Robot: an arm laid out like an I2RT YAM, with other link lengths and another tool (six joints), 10 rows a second.
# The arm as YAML. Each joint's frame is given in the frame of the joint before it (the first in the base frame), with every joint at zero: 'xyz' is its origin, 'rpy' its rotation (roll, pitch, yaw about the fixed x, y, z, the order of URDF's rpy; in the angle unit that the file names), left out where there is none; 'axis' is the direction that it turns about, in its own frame. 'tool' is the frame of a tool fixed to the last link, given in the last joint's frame.
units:
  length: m
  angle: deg
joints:
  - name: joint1
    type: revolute
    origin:
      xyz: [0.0, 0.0, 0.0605]
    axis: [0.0, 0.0, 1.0]
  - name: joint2
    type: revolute
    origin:
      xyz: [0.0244, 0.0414, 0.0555]
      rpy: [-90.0, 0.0, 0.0]
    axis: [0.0, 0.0, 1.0]
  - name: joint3
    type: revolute
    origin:
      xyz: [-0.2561, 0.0, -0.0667]
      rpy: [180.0, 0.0, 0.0]
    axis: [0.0, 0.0, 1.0]
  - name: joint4
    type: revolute
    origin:
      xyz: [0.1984, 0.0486, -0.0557]
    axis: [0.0, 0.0, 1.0]
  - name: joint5
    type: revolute
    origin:
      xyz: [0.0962, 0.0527, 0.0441]
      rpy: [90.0, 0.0, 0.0]
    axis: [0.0, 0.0, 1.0]
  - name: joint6
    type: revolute
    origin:
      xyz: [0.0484, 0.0, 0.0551]
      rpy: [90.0, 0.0, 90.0]
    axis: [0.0, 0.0, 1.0]
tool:
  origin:
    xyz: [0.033, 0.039, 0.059]
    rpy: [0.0, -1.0, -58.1]
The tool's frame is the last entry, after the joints.
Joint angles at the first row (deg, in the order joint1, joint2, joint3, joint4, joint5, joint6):
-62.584, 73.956, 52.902, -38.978, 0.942, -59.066
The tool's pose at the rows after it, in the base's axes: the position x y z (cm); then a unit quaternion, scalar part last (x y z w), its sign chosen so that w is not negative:
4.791 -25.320 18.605 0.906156 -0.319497 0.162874 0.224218
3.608 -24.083 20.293 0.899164 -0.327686 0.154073 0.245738
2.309 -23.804 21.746 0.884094 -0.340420 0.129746 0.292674
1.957 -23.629 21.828 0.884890 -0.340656 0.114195 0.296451
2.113 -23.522 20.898 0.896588 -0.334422 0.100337 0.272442
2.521 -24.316 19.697 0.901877 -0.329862 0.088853 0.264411
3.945 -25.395 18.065 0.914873 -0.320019 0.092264 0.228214
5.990 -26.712 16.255 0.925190 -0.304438 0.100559 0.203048
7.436 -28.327 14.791 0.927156 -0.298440 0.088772 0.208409
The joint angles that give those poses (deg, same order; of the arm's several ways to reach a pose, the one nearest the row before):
-62.577, 68.838, 53.955, -42.495, 5.324, -57.356
-62.579, 64.696, 55.366, -46.989, 8.031, -57.053
-62.577, 62.487, 55.609, -47.431, 14.186, -57.186
-62.580, 62.543, 55.865, -48.559, 15.670, -57.551
-62.579, 64.204, 55.959, -50.201, 14.510, -57.919
-62.577, 67.164, 54.708, -47.576, 14.579, -58.446
-62.025, 72.411, 55.503, -46.020, 11.298, -58.285
-60.312, 78.111, 55.729, -42.124, 8.894, -57.965
-58.737, 84.109, 56.149, -37.282, 10.737, -57.490

